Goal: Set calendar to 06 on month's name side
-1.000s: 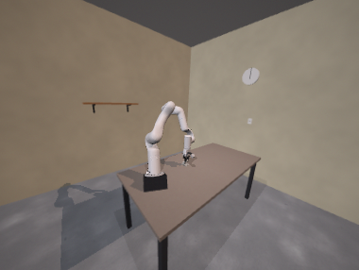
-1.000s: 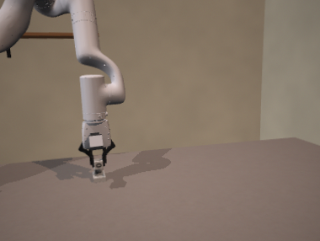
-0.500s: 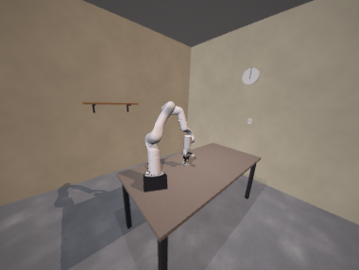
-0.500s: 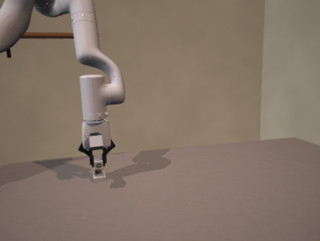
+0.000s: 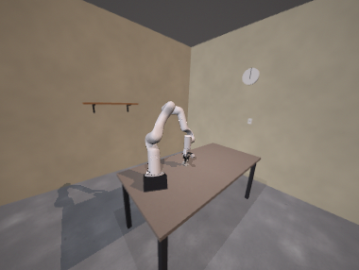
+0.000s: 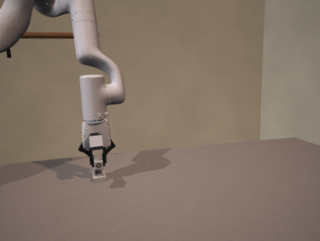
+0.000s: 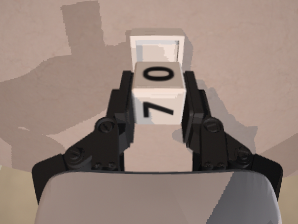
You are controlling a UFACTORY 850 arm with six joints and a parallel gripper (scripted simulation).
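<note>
The white number cube lies 10 mm behind my hand, 30 mm to the left of it and 50 mm below it. From my hand the other things lie so: white calendar tray: 20 mm to the left, 70 mm below.
</note>
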